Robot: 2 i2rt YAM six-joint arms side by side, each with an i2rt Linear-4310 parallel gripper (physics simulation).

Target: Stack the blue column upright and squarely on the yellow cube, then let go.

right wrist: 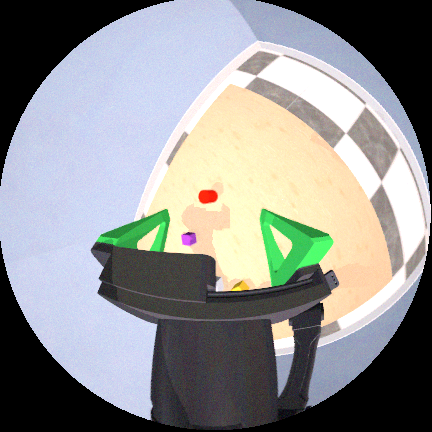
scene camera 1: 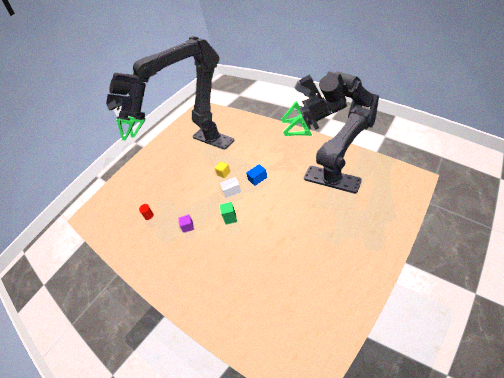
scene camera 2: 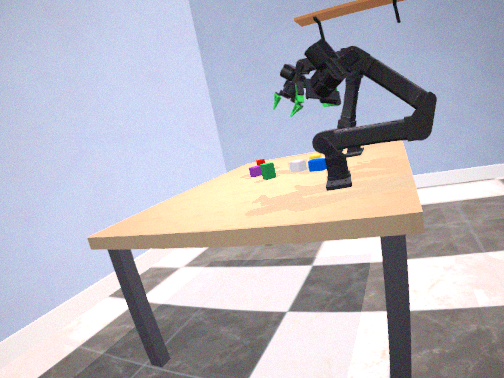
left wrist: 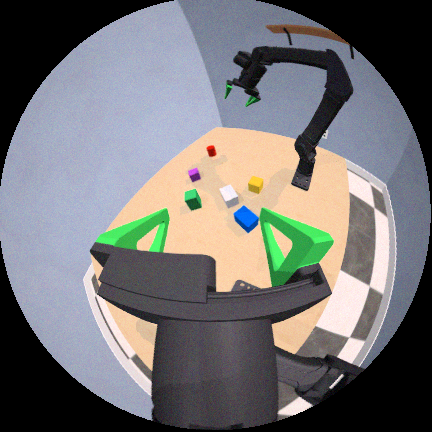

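Note:
The blue column (scene camera 1: 257, 175) (scene camera 2: 317, 164) (left wrist: 246, 219) lies on its side on the table, right of the yellow cube in scene camera 1. The yellow cube (scene camera 1: 222, 169) (scene camera 2: 315, 156) (left wrist: 255, 184) (right wrist: 240, 286) rests on the table with nothing on it; the right wrist view shows part of it above the gripper body. My left gripper (scene camera 1: 284, 128) (left wrist: 213, 212) is open and empty, high above the table, up and right of the column in scene camera 1. My right gripper (scene camera 1: 129, 137) (scene camera 2: 283, 112) (left wrist: 235, 101) (right wrist: 214, 213) is open and empty, raised at the left of scene camera 1, well away from both.
A white block (scene camera 1: 230, 187) (scene camera 2: 297, 165) (left wrist: 229, 195) lies close to the yellow cube and the column. A green block (scene camera 1: 228, 213) (left wrist: 193, 199), a purple cube (scene camera 1: 186, 223) (right wrist: 188, 238) and a red cylinder (scene camera 1: 146, 211) (right wrist: 208, 196) are farther toward the front and left in scene camera 1.

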